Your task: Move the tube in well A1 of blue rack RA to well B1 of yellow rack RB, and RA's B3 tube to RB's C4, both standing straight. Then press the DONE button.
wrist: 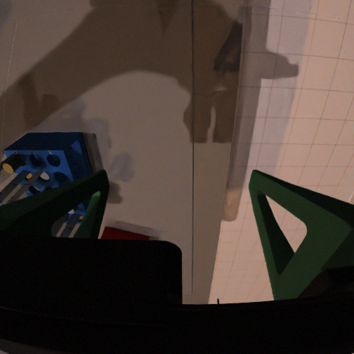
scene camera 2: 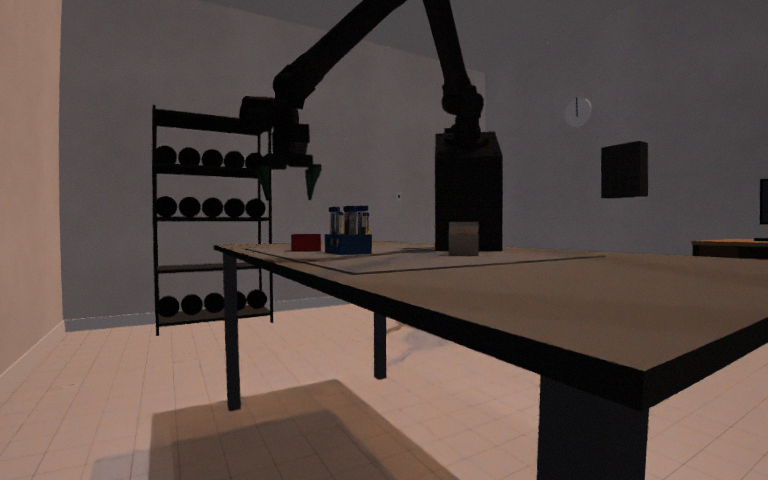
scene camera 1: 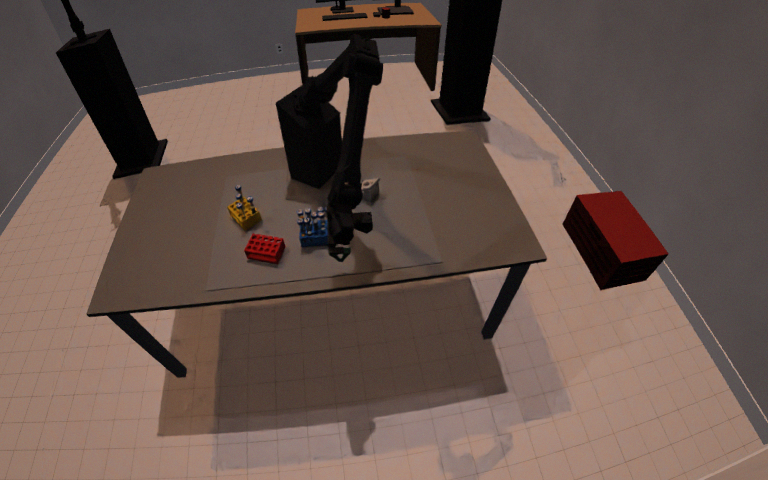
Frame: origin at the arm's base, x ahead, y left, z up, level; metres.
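Where they show: gripper, fingertip midpoint: (scene camera 2: 289,200) (scene camera 1: 340,249); arm's base, link origin: (scene camera 2: 466,142) (scene camera 1: 306,105).
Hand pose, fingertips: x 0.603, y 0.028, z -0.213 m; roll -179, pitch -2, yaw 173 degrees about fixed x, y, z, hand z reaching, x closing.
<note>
Each offset is from my fingertips to the top centre of the thing.
The blue rack @(dz -0.081, dx -0.187, dy -0.067 m) (scene camera 1: 313,239) (scene camera 2: 357,245) (wrist: 55,140) stands on the mat with several blue-capped tubes (scene camera 1: 305,219) (scene camera 2: 350,220) upright in it. The yellow rack @(dz -0.081, dx -0.371, dy -0.358 m) (scene camera 1: 248,220) stands to its left in scene camera 1, with several tubes in it. My gripper (scene camera 1: 340,253) (scene camera 2: 288,198) (wrist: 178,177) is open and empty, above and beside the blue rack, near the table's front edge. In the wrist view the left finger covers part of the blue rack. Well labels cannot be read. A DONE button cannot be made out.
A red rack @(dz -0.081, dx -0.157, dy -0.274 m) (scene camera 1: 264,249) (scene camera 2: 305,242) (wrist: 125,233) stands between the yellow and blue racks, nearer the front edge. A pale box @(dz -0.050, dx -0.379, dy +0.174 m) (scene camera 1: 369,190) (scene camera 2: 463,240) stands behind the gripper, near the black arm pedestal (scene camera 1: 311,141) (scene camera 2: 468,192).
</note>
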